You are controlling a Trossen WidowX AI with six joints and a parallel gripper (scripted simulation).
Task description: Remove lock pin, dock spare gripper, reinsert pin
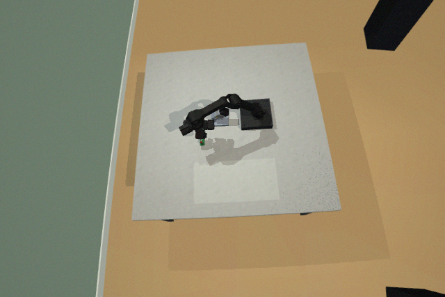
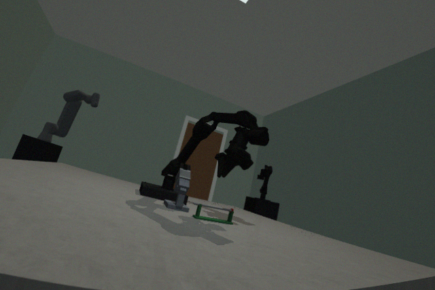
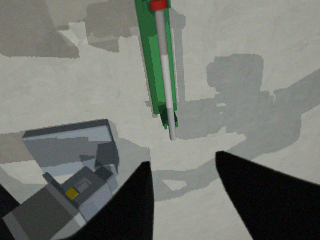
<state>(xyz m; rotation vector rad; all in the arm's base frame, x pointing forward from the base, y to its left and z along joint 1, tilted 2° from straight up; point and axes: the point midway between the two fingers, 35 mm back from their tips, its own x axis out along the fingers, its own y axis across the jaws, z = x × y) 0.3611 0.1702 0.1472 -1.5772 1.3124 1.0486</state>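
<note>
Right now my gripper tip is 13 cm above the green rack, 1 cm to the right of it and 1 cm short of it. From my gripper tip the other things lie so: spare gripper: 12 cm to the right, 11 cm behind, 3 cm below; grey mount socket: 11 cm to the right, 10 cm below, 9 cm behind.
</note>
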